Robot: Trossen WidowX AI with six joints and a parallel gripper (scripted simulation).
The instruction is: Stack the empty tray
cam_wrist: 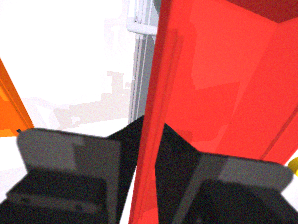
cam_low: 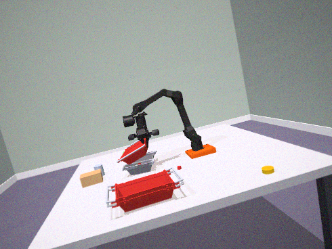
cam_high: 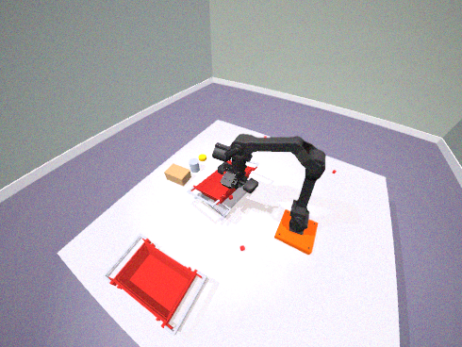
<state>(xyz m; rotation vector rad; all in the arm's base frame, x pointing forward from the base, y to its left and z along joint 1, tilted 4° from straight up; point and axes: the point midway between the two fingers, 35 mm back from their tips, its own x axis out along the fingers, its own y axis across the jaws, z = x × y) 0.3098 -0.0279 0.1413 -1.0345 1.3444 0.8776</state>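
My gripper tip is 70 mm short of the red tray, 20 mm to the left of it and 10 mm below it. Round my gripper tip: grey cylinder: 310 mm ahead, 130 mm to the right, 80 mm below; then small red cube: 110 mm behind, 210 mm to the left, 110 mm below; then tan box: 360 mm ahead, 30 mm to the right, 90 mm below.
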